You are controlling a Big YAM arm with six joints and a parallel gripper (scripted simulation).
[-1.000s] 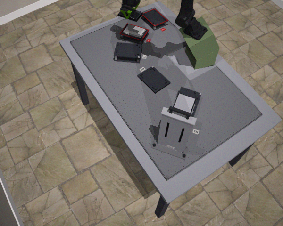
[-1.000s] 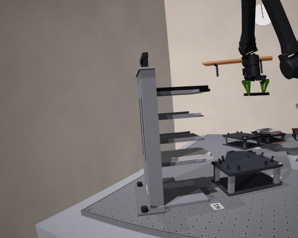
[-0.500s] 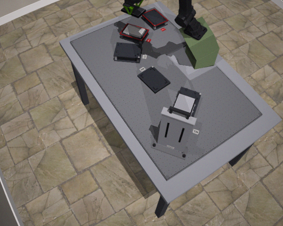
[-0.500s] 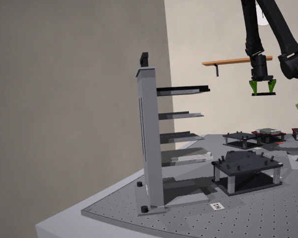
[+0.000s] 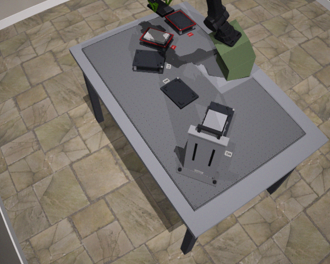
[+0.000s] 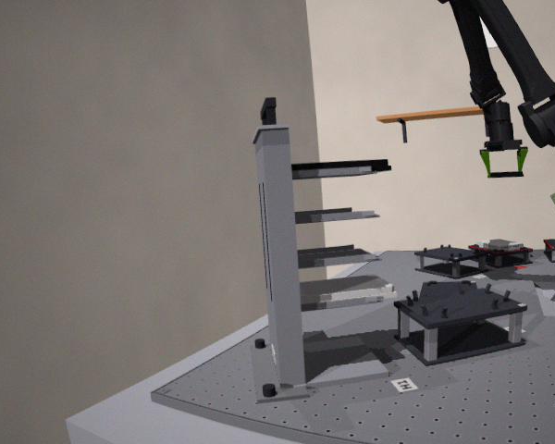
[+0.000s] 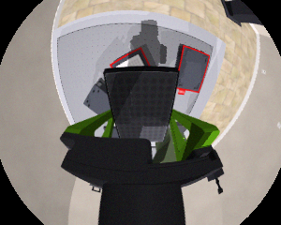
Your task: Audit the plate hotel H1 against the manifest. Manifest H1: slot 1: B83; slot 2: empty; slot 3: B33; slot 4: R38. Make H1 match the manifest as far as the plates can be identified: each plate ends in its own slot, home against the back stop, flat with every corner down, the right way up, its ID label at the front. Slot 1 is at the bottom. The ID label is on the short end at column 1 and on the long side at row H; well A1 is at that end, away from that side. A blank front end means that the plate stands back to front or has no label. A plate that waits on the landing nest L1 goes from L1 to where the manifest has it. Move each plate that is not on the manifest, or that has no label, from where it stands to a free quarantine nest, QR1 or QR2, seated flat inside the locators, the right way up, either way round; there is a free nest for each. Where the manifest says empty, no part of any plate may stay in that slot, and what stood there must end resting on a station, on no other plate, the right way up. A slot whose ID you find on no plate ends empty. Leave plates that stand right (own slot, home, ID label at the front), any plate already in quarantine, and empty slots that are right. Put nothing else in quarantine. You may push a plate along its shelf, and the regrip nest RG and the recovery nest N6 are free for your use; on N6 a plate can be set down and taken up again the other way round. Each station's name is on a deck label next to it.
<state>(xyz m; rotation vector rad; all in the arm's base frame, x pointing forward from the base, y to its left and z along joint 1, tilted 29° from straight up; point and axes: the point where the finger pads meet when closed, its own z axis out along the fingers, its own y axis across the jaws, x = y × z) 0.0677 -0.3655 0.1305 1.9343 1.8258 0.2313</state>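
Right now my hand is 21 cm above the red-edged nest, 19 cm past it and 2 cm to the left of it. The rest, counted from my hand: deck label N6 (25 cm below, 23 cm to the left, 20 cm ahead); then H1 deck label (73 cm to the left, 31 cm ahead, 25 cm below); then landing nest L1 (20 cm below, 18 cm ahead, 9 cm to the left).
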